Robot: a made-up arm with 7 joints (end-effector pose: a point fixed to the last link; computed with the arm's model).
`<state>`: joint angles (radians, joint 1 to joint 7).
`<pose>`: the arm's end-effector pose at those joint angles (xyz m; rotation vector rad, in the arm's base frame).
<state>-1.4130 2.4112 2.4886 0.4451 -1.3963 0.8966 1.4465</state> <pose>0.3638 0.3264 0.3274 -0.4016 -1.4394 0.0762</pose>
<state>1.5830 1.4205 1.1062 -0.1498 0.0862 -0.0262 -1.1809</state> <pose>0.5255 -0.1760 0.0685 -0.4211 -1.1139 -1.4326</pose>
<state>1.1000 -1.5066 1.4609 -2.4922 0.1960 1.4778 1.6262</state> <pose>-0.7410 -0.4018 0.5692 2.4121 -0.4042 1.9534</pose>
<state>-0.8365 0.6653 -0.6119 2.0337 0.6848 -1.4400 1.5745</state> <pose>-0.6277 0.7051 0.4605 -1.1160 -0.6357 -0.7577</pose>
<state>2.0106 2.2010 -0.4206 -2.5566 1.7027 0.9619 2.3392</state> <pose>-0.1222 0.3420 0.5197 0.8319 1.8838 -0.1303</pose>
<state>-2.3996 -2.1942 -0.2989 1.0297 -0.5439 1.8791 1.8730</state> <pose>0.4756 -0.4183 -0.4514 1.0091 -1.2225 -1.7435</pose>
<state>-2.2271 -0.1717 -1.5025 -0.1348 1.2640 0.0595 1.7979</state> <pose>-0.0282 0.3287 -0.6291 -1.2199 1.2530 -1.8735</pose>
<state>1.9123 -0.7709 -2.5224 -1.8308 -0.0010 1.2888 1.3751</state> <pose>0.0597 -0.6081 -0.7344 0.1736 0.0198 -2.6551</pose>
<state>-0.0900 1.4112 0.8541 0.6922 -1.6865 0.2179 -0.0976</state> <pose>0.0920 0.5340 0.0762 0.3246 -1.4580 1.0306</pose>
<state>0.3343 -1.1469 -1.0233 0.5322 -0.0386 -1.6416 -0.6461</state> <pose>0.6851 0.3396 0.4523 1.4237 -0.8223 0.3173</pose>
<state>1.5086 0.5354 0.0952 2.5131 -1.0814 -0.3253 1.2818</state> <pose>-0.4537 -0.1186 0.6288 0.0007 -1.6991 -0.4676</pose>
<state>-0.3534 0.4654 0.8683 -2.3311 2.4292 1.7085 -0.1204</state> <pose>-0.5628 0.1375 0.2398 -2.3198 0.1225 0.8061</pose>
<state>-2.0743 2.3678 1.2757 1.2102 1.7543 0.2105 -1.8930</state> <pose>-0.1354 0.1767 -0.3542 -0.2490 0.2320 0.8872</pose>
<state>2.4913 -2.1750 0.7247 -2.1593 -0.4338 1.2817 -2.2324</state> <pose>-0.1047 -0.7905 -0.2038 0.0490 -1.5609 2.0901</pose>
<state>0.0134 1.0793 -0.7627 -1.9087 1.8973 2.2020 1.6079</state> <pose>-0.6494 0.1455 -0.2856 0.0197 0.1264 -0.6578</pose>
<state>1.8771 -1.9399 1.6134 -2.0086 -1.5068 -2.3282 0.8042</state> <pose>-0.3485 -0.3421 -0.4856 0.5621 1.4361 2.6652</pose>
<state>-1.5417 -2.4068 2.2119 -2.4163 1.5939 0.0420 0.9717</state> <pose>0.1613 0.7556 0.1160 -0.5665 0.3012 -0.3508</pose>
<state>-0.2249 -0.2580 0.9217 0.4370 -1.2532 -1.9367 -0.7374</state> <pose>-0.0558 0.7048 -0.1064 1.0171 -0.4756 2.0821</pose>
